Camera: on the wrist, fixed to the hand. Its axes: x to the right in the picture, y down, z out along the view.
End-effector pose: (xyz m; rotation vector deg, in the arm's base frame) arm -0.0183 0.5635 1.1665 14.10 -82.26 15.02
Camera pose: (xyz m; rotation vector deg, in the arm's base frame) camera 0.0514 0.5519 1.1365 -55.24 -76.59 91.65
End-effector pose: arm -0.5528 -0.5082 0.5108 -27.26 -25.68 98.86
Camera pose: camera -0.4857 -0.5206 0.4757 43.73 -5.18 -159.27
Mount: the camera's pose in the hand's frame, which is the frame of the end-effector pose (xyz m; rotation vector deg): -0.0221 -0.0338 -0.0653 3.01 -0.89 93.80
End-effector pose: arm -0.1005 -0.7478 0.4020 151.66 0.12 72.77
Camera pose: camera -0.1619 -0.7047 0.4184 -95.72 99.83 -56.13
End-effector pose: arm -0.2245 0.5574 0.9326 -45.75 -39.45 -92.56
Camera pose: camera -0.2639 0.5247 0.8754 -51.96 3.32 -5.31
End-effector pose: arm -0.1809 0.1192 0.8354 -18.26 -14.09 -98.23
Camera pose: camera -0.2156 0.1231 0.7670 -18.91 0.73 -5.10
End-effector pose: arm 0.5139 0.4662 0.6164 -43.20 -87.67 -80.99
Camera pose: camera 0.5065 0.3998 0.5785 -82.50 -27.33 -5.96
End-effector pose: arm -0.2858 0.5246 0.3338 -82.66 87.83 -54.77
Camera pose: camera -0.3323 0.5445 0.3915 8.05 110.28 3.44
